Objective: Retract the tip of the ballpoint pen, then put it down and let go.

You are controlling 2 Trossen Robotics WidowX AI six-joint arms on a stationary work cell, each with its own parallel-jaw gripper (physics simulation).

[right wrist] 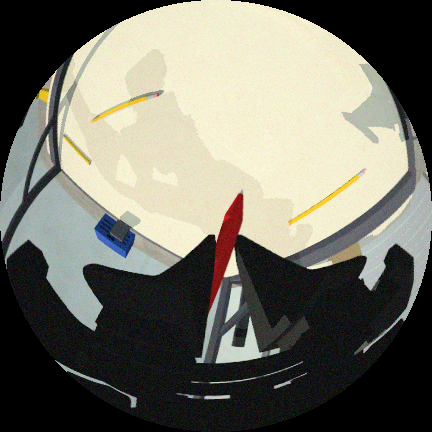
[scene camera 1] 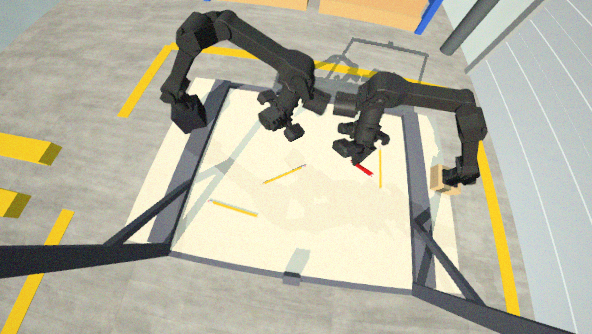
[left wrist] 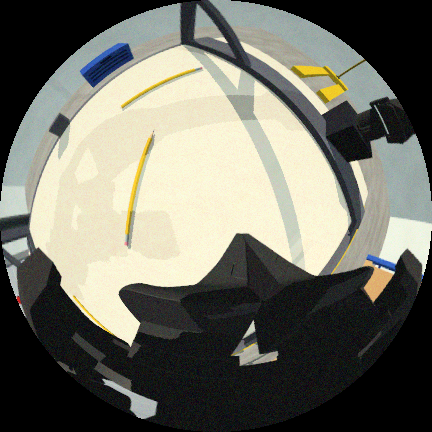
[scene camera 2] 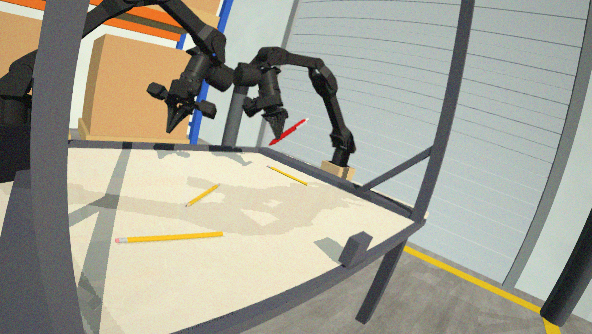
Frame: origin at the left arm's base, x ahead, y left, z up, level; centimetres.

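Where they show: left gripper, fingertip midpoint: (left wrist: 240,238) (scene camera 2: 167,133); right gripper, fingertip midpoint: (right wrist: 224,240) (scene camera 1: 355,164) (scene camera 2: 278,139); left arm's base, origin of the base link: (scene camera 1: 184,106) (left wrist: 361,126) (scene camera 2: 13,123); right arm's base, origin of the base link: (scene camera 1: 449,178) (scene camera 2: 339,164).
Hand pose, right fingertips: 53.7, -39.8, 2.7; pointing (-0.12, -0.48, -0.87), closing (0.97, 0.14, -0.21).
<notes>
Each offset is from my right fingertips to the top centre of the thing, as dx, dy, dz. Level surfaces: height alone.
A red ballpoint pen (scene camera 1: 363,169) (scene camera 2: 289,131) (right wrist: 228,236) is held in the air above the cream table top @(dz -13.4) (scene camera 1: 314,232), slanting out of my right gripper (scene camera 1: 358,158) (scene camera 2: 277,132) (right wrist: 224,240), which is shut on it near one end. In the right wrist view a small grey tip shows at the pen's far end. My left gripper (scene camera 2: 171,126) (left wrist: 240,238) is shut and empty. It hangs high over the back of the table, to the left of the right gripper and apart from the pen.
Three yellow pencils lie on the table: one @(-22.5, +6.7, -12.5) (scene camera 1: 284,173) (scene camera 2: 202,195) near the middle, one @(-43.4, -1.0, -12.7) (scene camera 1: 233,208) (scene camera 2: 175,236) at the front left, one @(+17.1, +0.5, -12.7) (scene camera 1: 380,167) (scene camera 2: 288,175) by the right gripper. A dark frame (scene camera 1: 408,172) edges the table. A small grey block @(-28.8, -27.7, -7.6) (scene camera 1: 292,278) (scene camera 2: 355,248) sits on the front edge.
</notes>
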